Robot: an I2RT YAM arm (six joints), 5 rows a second.
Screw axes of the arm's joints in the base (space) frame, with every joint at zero. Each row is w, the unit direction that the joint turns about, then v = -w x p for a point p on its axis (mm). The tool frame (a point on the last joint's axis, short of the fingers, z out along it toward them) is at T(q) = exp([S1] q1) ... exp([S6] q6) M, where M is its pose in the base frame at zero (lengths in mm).
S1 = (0, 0, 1, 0, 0, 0)
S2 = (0, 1, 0, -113.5, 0, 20)
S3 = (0, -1, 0, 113.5, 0, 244)
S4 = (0, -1, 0, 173.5, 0, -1)
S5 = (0, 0, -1, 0, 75, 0)
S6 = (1, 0, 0, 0, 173.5, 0)
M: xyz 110.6 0 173.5 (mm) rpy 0 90 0 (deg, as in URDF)
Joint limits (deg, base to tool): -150..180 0..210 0..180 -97..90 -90..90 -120..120
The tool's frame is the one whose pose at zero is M.
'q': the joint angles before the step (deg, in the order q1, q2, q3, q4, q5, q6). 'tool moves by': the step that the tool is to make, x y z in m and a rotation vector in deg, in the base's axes. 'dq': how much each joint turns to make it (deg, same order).
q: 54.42, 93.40, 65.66, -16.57, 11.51, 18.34
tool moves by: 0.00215, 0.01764, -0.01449, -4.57, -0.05, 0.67
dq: 1.54, 4.92, 3.07, -1.60, 2.51, -1.25
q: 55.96, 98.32, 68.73, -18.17, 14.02, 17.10
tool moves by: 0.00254, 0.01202, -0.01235, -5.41, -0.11, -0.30
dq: 0.97, 4.16, 3.16, -3.17, 3.17, -1.06
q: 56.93, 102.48, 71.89, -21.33, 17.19, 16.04
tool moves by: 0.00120, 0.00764, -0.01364, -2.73, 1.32, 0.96
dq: 0.46, 3.02, 1.33, -1.12, 0.00, -0.65
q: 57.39, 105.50, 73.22, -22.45, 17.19, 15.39
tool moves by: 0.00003, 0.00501, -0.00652, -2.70, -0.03, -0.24
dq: 0.53, 1.91, 1.43, -1.73, 1.65, -0.20
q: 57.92, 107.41, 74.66, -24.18, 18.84, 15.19
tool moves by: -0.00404, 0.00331, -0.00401, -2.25, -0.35, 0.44
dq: 0.87, 0.85, 0.49, -1.22, 1.48, -0.45
